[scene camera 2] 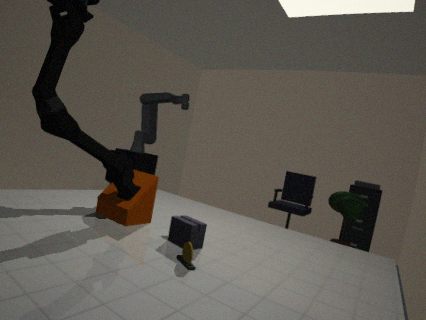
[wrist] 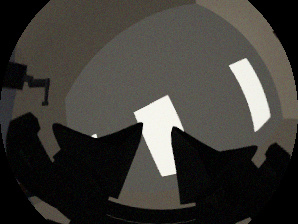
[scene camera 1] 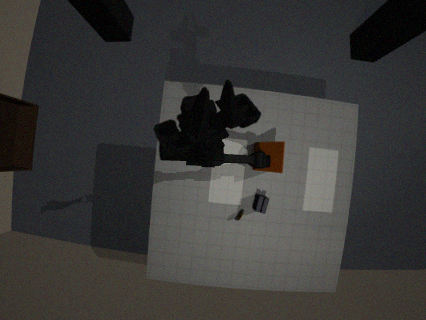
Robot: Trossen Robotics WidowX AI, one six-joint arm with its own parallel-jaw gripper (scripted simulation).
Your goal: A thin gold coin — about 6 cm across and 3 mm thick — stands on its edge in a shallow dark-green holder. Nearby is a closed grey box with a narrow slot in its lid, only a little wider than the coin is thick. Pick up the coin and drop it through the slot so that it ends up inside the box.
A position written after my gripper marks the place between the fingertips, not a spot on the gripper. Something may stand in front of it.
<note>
I see my gripper [scene camera 1: 218, 85].
My gripper shows as well in the wrist view [wrist: 157, 128].
</note>
